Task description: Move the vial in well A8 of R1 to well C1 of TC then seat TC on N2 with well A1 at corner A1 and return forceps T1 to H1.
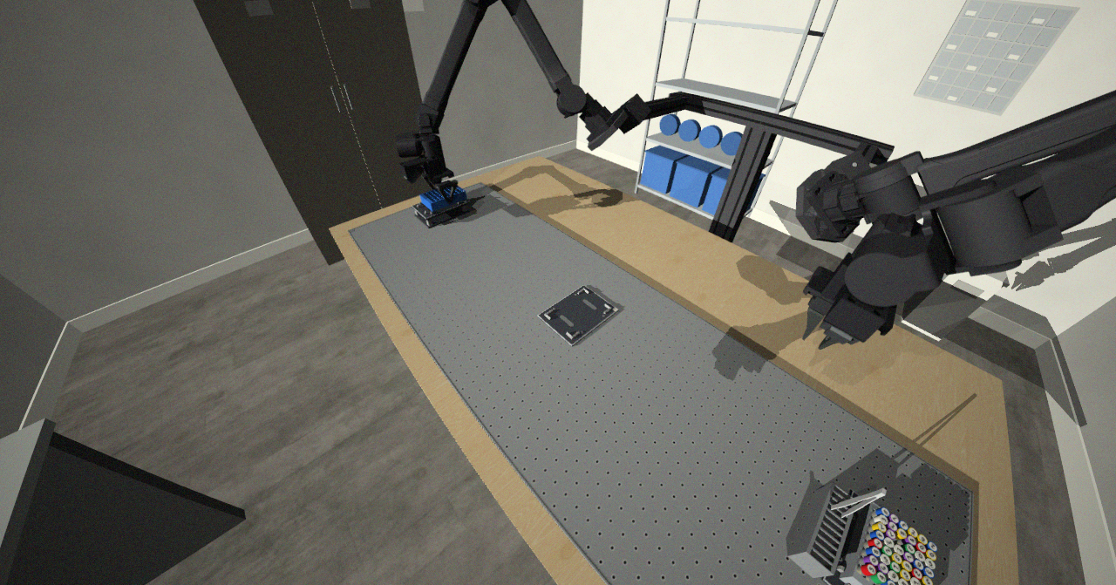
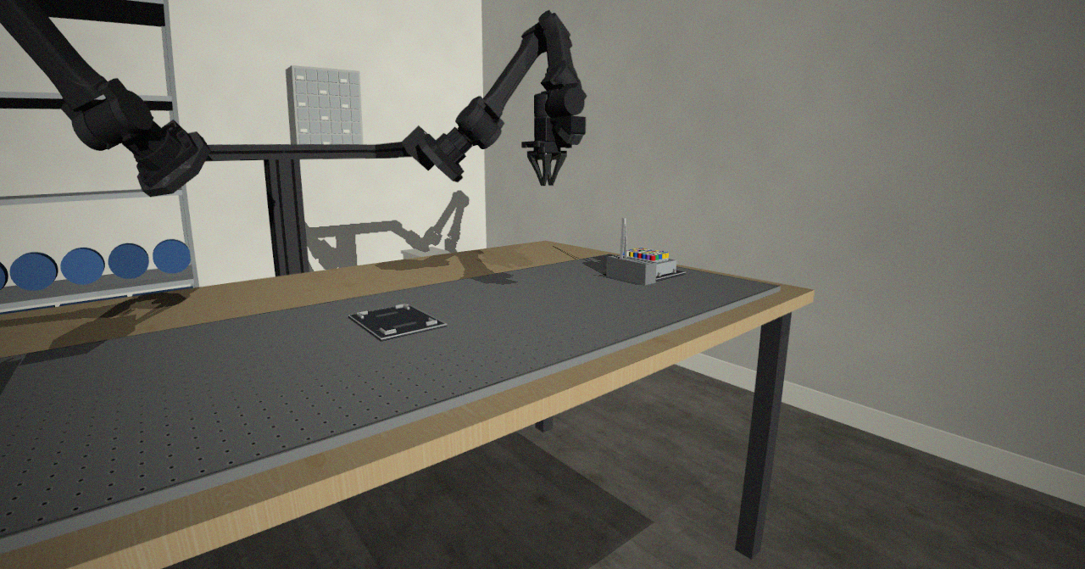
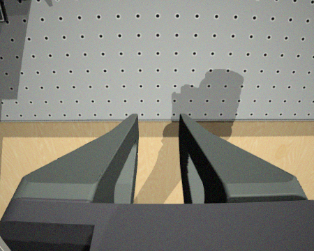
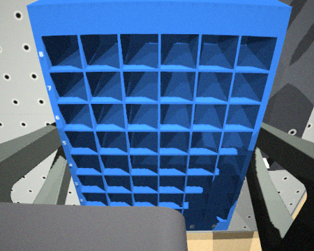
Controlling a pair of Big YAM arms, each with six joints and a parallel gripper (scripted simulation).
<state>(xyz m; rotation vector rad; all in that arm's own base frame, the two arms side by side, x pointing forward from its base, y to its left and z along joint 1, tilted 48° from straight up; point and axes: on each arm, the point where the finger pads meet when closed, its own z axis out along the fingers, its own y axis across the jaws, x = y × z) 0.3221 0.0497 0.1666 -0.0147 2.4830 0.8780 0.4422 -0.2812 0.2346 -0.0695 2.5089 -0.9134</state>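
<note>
The raised nest N2 is 6 cm below my right hand and 5 cm to the right of it. From my right hand the other things lie so: grey slotted holder H1: 120 cm to the left, 8 cm below, 4 cm ahead; blue tube carrier TC: right at my right hand; purple-capped vial: 5 cm behind, 1 cm to the left, 1 cm above.
</note>
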